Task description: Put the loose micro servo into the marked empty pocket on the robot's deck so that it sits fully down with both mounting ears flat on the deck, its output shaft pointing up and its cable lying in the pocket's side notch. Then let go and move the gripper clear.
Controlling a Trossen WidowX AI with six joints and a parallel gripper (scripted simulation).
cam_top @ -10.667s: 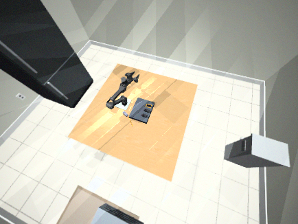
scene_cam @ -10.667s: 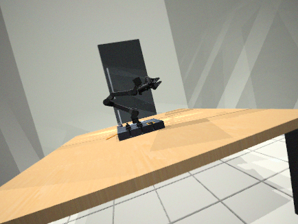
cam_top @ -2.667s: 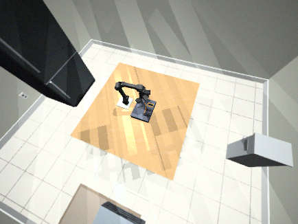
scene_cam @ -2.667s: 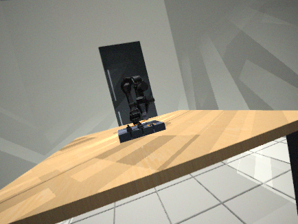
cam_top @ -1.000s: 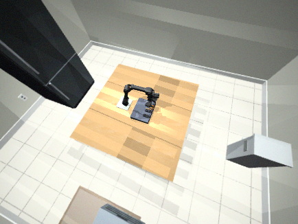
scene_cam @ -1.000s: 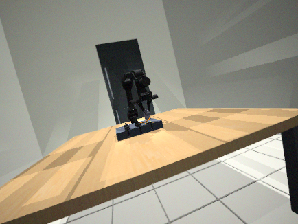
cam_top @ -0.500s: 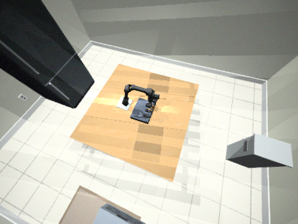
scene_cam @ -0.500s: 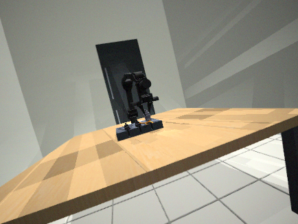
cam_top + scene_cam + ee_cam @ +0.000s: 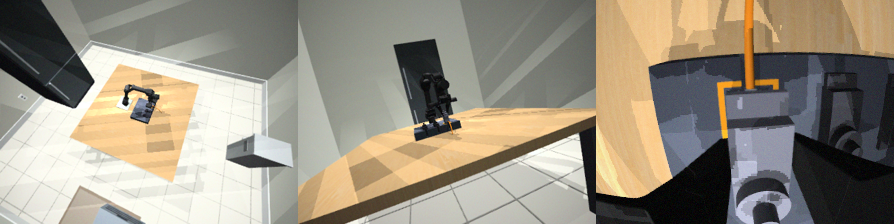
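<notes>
My gripper tip is 11 cm past the dark robot deck, 10 cm to the left of it and 8 cm above it.
</notes>
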